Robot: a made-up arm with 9 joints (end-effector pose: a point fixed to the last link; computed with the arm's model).
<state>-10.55 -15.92 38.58 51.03 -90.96 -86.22 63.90 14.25 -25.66</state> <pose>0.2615 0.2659 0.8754 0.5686 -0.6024 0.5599 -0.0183</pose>
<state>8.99 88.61 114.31 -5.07 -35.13 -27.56 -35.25 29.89 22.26</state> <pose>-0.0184 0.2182 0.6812 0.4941 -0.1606 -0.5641 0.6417</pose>
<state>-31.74 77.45 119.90 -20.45 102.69 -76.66 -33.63 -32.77 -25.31</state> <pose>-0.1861 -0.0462 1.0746 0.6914 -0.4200 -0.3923 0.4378</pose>
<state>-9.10 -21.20 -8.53 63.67 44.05 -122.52 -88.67 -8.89 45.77</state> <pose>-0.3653 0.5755 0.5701 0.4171 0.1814 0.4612 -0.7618</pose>
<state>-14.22 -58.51 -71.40 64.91 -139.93 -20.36 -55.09 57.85 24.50</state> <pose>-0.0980 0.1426 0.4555 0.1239 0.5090 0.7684 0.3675</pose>
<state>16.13 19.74 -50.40 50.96 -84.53 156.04 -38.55 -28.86 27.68</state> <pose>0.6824 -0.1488 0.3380 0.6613 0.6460 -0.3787 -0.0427</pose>
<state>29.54 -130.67 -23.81 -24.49 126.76 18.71 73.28 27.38 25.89</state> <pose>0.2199 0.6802 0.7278 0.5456 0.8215 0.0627 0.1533</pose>
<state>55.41 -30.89 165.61 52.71 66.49 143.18 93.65 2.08 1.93</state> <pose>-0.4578 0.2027 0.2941 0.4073 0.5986 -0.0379 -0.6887</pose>
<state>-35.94 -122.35 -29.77 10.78 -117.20 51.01 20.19 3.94 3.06</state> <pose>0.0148 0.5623 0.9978 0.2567 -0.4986 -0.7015 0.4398</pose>
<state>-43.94 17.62 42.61 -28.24 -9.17 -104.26 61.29 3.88 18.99</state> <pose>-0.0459 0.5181 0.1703 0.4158 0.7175 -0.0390 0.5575</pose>
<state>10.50 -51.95 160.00 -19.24 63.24 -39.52 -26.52 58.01 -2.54</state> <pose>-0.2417 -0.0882 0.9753 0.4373 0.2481 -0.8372 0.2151</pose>
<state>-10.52 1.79 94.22 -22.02 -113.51 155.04 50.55 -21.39 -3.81</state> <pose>-0.6951 0.4842 0.7813 0.0722 -0.6694 -0.7357 0.0745</pose>
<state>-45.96 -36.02 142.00 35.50 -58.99 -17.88 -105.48 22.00 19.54</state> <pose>-0.3393 -0.0420 0.7104 0.7880 0.3980 0.2601 -0.3911</pose>
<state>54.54 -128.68 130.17 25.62 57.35 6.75 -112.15 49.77 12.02</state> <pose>-0.2440 -0.1976 0.3506 0.4210 0.3345 -0.7262 -0.4283</pose>
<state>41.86 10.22 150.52 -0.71 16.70 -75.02 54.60 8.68 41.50</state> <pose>-0.2852 0.6903 0.9295 0.0864 0.7337 -0.2755 0.6150</pose>
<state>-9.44 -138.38 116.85 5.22 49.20 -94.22 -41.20 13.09 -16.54</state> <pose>-0.1449 0.2188 0.7488 0.1990 0.9270 -0.0791 -0.3079</pose>
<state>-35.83 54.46 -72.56 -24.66 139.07 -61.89 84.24 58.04 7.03</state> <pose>0.0106 0.0815 0.8938 0.0179 0.8160 0.5741 0.0652</pose>
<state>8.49 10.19 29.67 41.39 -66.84 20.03 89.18 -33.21 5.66</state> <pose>0.3403 0.8133 0.5670 0.3189 0.0567 -0.1602 0.9324</pose>
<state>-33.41 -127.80 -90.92 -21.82 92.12 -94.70 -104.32 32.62 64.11</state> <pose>0.1070 0.6213 0.5932 0.5394 0.6153 -0.3857 0.4262</pose>
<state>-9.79 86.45 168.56 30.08 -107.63 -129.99 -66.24 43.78 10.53</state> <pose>-0.2008 0.4411 0.5155 0.7466 0.6473 0.1202 0.0951</pose>
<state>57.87 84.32 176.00 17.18 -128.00 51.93 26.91 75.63 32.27</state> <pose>-0.5797 0.4353 0.7920 0.0575 0.5297 0.7053 0.4675</pose>
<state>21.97 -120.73 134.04 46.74 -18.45 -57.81 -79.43 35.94 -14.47</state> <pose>-0.0366 0.0254 0.6217 0.0493 0.9174 -0.3714 -0.1339</pose>
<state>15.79 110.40 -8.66 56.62 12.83 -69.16 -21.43 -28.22 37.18</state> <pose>0.2204 -0.4375 1.1885 0.6287 -0.4580 -0.5924 0.2098</pose>
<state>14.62 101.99 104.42 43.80 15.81 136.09 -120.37 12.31 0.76</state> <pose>-0.5363 -0.0236 0.6815 0.3850 0.0153 0.7635 -0.5183</pose>
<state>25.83 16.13 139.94 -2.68 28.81 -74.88 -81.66 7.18 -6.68</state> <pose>-0.1468 -0.0722 0.7218 0.8630 -0.0069 -0.4990 0.0789</pose>
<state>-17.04 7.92 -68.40 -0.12 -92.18 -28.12 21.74 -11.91 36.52</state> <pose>0.4983 0.1363 0.3117 0.2331 -0.3900 0.1370 0.8802</pose>
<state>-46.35 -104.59 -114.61 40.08 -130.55 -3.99 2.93 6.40 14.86</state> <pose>-0.0662 0.3600 0.6419 0.2410 -0.0971 -0.5806 0.7716</pose>
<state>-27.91 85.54 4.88 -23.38 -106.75 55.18 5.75 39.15 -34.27</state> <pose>0.3697 -0.2863 0.8113 0.8352 -0.5357 -0.1184 -0.0375</pose>
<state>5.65 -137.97 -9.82 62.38 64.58 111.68 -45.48 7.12 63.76</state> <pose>0.6010 -0.1915 0.9743 0.8624 0.1865 -0.4545 0.1222</pose>
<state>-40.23 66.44 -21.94 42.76 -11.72 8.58 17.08 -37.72 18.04</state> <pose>0.4821 0.3905 0.4035 0.3588 -0.3075 -0.0646 0.8789</pose>
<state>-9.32 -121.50 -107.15 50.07 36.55 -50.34 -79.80 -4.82 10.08</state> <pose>-0.0494 0.1864 0.8447 0.5332 -0.5617 0.4529 -0.4417</pose>
